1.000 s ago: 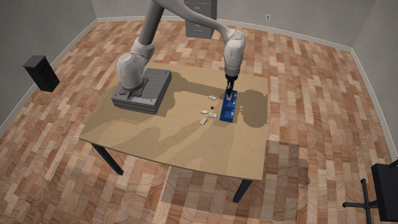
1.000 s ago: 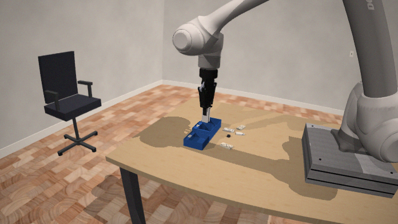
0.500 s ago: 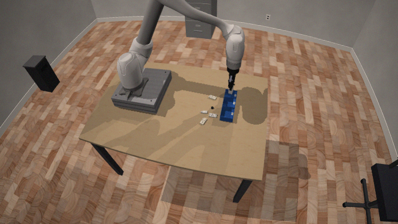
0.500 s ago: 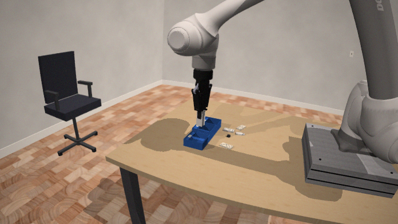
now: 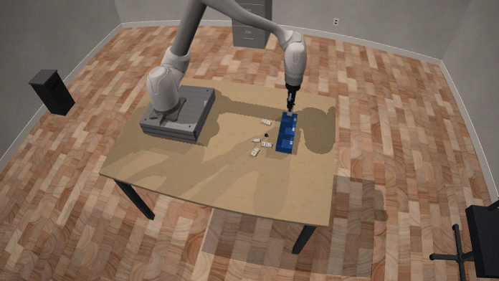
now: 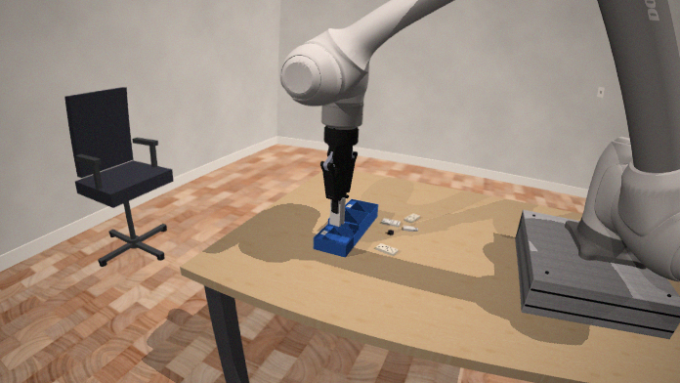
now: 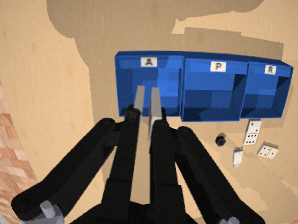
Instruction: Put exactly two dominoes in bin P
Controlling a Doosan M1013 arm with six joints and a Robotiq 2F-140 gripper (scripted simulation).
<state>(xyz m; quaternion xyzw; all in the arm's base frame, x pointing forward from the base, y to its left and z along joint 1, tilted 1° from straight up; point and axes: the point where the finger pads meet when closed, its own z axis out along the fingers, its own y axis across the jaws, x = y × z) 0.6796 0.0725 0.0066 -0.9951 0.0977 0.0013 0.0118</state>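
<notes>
Right now my hand is 120 mm past the domino, 90 mm above it and 30 mm to the left of it. The rest, counted from my hand: white usb stick (160 mm to the right, 160 mm behind, 90 mm below); then small black nut (120 mm to the right, 110 mm behind, 90 mm below); then blue bin block (90 mm to the right, 70 mm below, 10 mm behind).
</notes>
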